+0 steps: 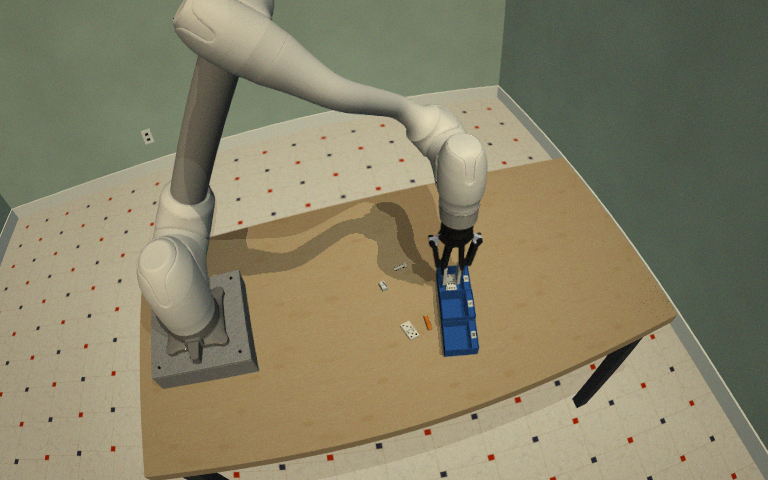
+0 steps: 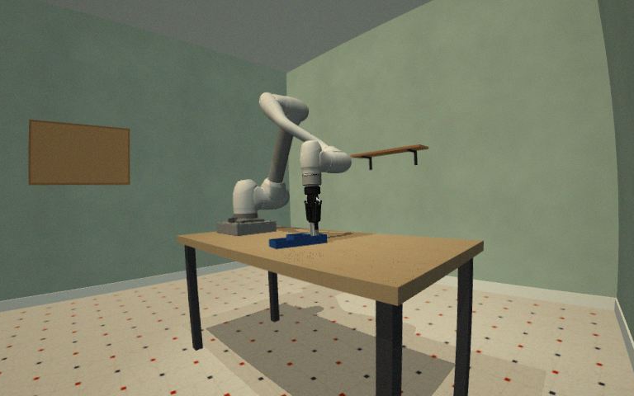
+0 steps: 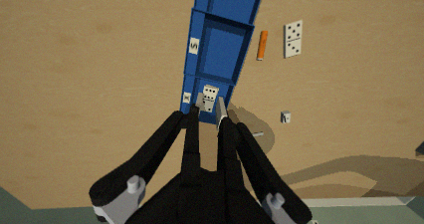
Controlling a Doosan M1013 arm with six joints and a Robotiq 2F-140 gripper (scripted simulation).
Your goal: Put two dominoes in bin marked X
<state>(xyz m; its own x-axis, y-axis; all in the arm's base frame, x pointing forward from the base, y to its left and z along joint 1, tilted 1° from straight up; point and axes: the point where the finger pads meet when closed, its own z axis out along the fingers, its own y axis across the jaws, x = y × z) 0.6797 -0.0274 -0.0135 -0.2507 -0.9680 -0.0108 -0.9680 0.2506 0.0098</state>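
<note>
My gripper is now 50 mm above the white domino. Also, from my hand: grey screw (100 mm behind, 100 mm to the left, 60 mm below); blue bin (10 mm behind, 80 mm to the right, 40 mm below); orange stick (90 mm behind, 90 mm to the right, 60 mm below).
</note>
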